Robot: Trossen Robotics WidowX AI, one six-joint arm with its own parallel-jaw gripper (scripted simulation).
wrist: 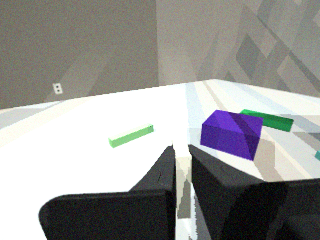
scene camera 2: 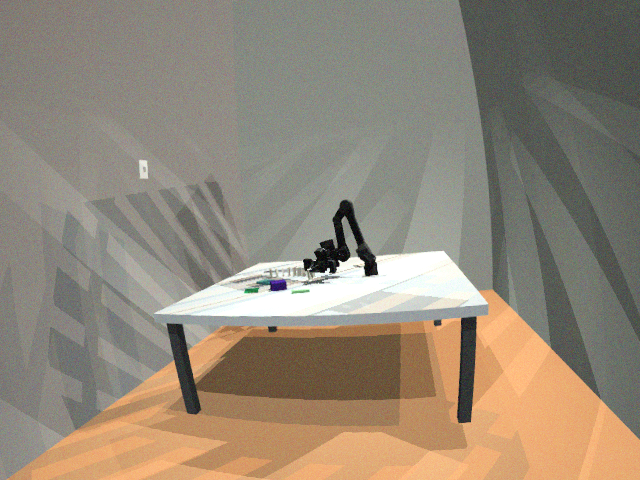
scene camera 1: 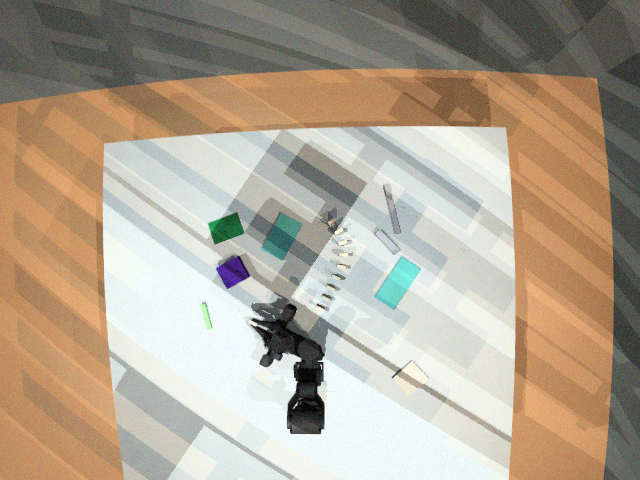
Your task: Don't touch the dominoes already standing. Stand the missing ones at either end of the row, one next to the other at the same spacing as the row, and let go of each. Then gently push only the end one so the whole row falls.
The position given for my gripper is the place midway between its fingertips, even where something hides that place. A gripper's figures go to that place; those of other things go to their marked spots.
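Distances from the lens: my gripper (scene camera 1: 251,321), 124 cm from the lens; a cyan plate (scene camera 1: 393,289), 129 cm from the lens; a green tile (scene camera 1: 227,227), 130 cm from the lens.
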